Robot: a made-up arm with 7 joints. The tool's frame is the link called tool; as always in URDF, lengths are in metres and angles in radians. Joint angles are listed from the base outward. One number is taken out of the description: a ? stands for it. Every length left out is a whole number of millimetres.
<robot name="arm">
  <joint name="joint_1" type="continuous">
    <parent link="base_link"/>
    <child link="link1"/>
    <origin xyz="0.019 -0.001 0.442" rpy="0 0 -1.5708"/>
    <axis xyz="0 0 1"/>
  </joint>
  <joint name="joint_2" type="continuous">
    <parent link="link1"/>
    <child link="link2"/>
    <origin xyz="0.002 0.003 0" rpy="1.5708 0 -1.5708"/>
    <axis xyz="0 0 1"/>
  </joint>
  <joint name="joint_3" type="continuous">
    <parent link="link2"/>
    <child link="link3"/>
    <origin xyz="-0.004 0.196 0" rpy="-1.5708 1.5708 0"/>
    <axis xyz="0 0 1"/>
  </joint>
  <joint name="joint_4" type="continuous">
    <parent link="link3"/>
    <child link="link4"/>
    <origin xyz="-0.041 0.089 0" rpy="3.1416 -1.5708 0"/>
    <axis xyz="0 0 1"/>
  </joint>
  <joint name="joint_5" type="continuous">
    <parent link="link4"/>
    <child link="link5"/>
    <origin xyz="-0.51 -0.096 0" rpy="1.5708 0 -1.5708"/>
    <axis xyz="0 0 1"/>
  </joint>
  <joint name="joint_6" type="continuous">
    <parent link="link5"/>
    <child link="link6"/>
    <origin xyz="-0.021 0.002 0" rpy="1.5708 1.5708 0"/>
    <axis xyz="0 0 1"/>
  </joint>
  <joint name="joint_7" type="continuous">
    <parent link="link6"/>
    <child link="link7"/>
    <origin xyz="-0.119 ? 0" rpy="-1.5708 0 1.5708"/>
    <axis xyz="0 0 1"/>
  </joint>
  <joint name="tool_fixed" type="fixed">
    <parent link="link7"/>
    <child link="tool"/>
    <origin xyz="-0.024 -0.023 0" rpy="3.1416 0 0"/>
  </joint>
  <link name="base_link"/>
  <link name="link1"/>
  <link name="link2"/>
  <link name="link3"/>
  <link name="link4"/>
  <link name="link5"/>
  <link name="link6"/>
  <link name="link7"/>
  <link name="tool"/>
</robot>
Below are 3 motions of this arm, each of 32 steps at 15 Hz.
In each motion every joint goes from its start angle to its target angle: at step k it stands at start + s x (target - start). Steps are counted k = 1, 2, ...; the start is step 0. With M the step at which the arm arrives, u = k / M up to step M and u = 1 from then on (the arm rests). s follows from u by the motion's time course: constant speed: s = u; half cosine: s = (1 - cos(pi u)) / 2; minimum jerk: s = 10 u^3 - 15 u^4 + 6 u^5.
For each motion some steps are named. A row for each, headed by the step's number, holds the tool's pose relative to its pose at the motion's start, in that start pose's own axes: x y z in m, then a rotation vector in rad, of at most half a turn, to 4 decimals.
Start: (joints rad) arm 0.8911 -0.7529 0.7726 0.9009 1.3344 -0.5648 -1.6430
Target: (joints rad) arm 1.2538 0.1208 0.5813 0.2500 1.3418 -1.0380 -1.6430
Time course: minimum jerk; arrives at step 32
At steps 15, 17, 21, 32:
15: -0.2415 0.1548 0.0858 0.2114 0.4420 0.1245
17: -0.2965 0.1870 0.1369 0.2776 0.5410 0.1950
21: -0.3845 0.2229 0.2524 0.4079 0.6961 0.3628
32: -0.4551 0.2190 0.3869 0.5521 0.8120 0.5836

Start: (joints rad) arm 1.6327 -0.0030 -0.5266 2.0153 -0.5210 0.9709 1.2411
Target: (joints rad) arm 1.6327 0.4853 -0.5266 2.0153 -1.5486 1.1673 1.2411
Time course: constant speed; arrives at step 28
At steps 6, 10, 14, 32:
6: -0.0487 -0.0141 -0.0571 -0.1560 -0.1418 0.2065
10: -0.0786 -0.0261 -0.0918 -0.2513 -0.2398 0.3463
14: -0.1067 -0.0393 -0.1238 -0.3385 -0.3411 0.4872
32: -0.1979 -0.0866 -0.2147 -0.5658 -0.7256 0.9854

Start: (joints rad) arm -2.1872 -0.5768 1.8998 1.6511 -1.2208 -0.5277 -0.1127
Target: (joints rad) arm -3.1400 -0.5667 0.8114 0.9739 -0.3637 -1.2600 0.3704
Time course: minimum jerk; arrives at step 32
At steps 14, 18, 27, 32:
14: -0.4089 0.1132 0.3338 -0.1910 0.5883 -0.4881
18: -0.4823 0.1511 0.6447 -0.5009 0.9402 -0.6195
27: -0.3026 0.1468 1.0732 -1.0948 1.3789 -0.4119
32: -0.2742 0.1433 1.0993 -1.1420 1.4070 -0.3690

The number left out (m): 0.074
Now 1 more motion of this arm.
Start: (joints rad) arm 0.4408 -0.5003 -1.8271 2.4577 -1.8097 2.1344 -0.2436
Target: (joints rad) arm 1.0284 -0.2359 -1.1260 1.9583 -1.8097 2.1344 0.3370
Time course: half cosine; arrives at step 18
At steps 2, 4, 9, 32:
2: -0.0036 0.0108 0.0204 0.0030 -0.0368 0.0056
4: -0.0196 0.0409 0.0791 0.0135 -0.1436 0.0208
9: -0.1900 0.1469 0.3133 0.0967 -0.6249 0.0750
32: -0.5907 0.1834 0.4465 0.3169 -1.2607 0.1215

